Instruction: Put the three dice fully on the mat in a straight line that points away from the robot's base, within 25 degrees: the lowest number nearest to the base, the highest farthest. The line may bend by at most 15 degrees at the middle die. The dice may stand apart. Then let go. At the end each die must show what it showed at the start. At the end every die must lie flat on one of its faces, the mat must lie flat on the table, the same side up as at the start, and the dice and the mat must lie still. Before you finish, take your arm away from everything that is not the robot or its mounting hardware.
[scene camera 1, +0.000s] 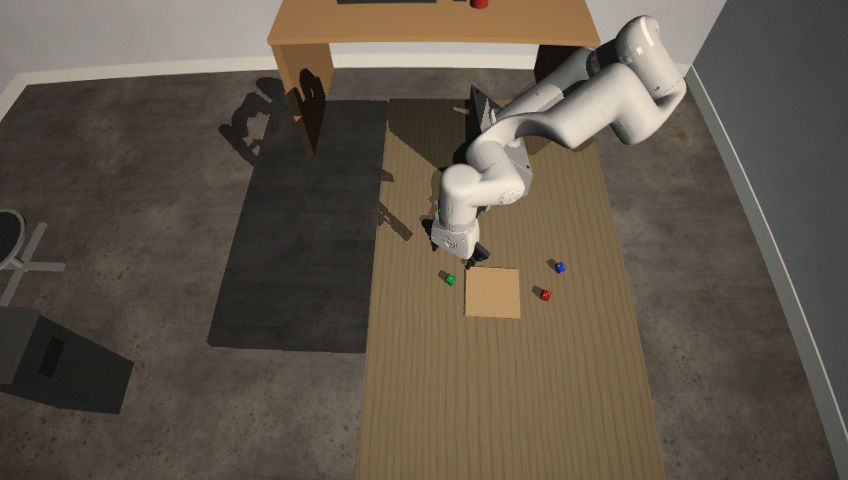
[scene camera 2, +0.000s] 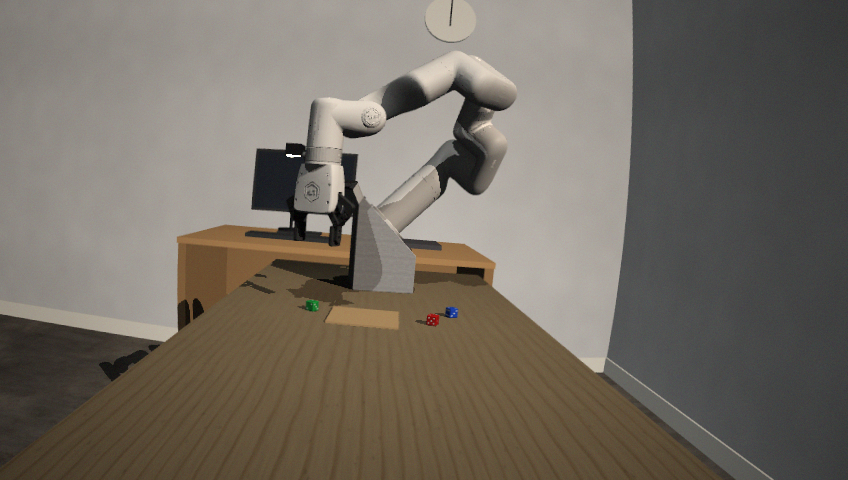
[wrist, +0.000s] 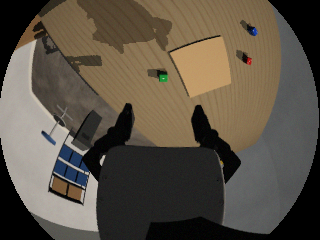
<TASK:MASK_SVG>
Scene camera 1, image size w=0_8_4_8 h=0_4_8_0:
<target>my gripper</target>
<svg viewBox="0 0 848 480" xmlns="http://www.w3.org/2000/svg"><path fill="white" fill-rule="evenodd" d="M421 222L425 232L430 236L429 239L432 241L432 251L436 251L440 246L460 258L468 259L467 270L471 266L474 267L476 261L489 258L490 253L479 243L479 224L477 219L474 225L464 232L451 232L445 229L439 221L438 210L433 220L424 219ZM491 206L478 207L476 218L481 211L485 212L489 210Z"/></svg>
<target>tan mat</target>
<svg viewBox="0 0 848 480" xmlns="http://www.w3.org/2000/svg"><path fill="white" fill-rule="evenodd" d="M466 269L465 316L520 319L519 269L472 266L469 270Z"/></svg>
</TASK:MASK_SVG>
